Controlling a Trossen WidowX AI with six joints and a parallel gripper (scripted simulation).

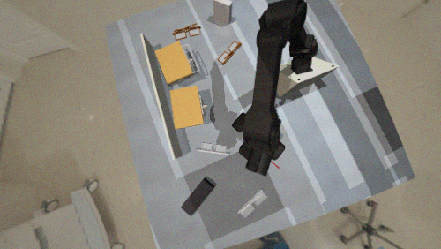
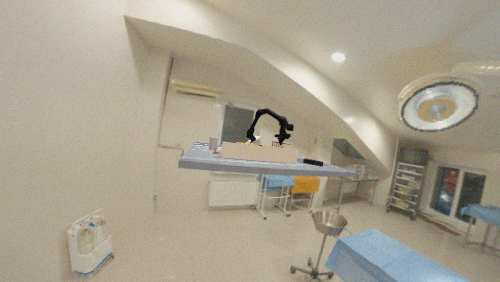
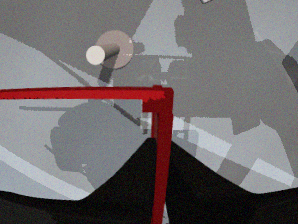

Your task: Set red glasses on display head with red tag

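Right now my gripper tip is 10 mm short of the round peg, 60 mm to the right of it and 90 mm above it. From my gripper tip the other things lie so: upright board (360 mm ahead, 280 mm to the right, 60 mm below); grey block (20 mm behind, 650 mm to the right, 60 mm below); dark case (290 mm ahead, 210 mm to the left, 100 mm below).
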